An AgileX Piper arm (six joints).
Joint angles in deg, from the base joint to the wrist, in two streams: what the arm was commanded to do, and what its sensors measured. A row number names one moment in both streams.
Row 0, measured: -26.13, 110.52, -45.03, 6.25, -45.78, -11.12
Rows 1 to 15, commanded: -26.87, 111.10, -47.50, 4.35, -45.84, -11.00; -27.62, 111.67, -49.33, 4.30, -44.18, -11.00; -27.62, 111.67, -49.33, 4.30, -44.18, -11.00; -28.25, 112.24, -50.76, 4.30, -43.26, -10.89; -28.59, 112.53, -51.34, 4.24, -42.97, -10.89; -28.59, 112.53, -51.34, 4.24, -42.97, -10.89; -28.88, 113.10, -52.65, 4.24, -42.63, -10.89; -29.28, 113.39, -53.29, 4.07, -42.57, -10.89; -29.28, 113.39, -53.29, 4.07, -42.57, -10.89; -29.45, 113.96, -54.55, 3.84, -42.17, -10.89; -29.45, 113.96, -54.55, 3.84, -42.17, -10.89; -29.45, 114.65, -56.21, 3.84, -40.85, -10.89; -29.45, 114.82, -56.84, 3.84, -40.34, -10.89; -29.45, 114.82, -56.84, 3.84, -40.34, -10.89; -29.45, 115.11, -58.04, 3.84, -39.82, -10.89
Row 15, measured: -30.48, 114.82, -54.66, 9.22, -37.70, -10.77
